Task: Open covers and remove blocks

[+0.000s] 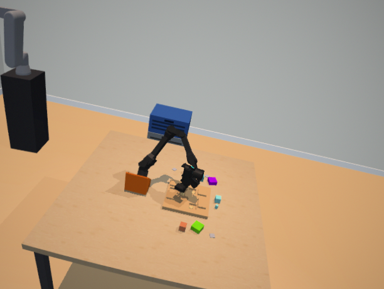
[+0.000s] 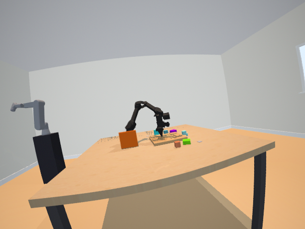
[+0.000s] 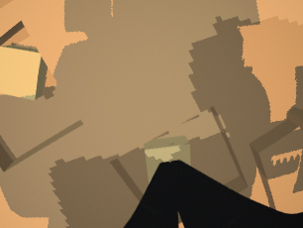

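Right now my gripper tip is 3 cm short of the wooden puzzle board, 1 cm to the left of it and 1 cm above it. The rest, counted from my gripper tip: blue-teal cube: 12 cm ahead, 21 cm to the left, 1 cm below; then purple block: 21 cm ahead, 20 cm to the left, 1 cm below; then light cyan block: 24 cm ahead, 1 cm below.
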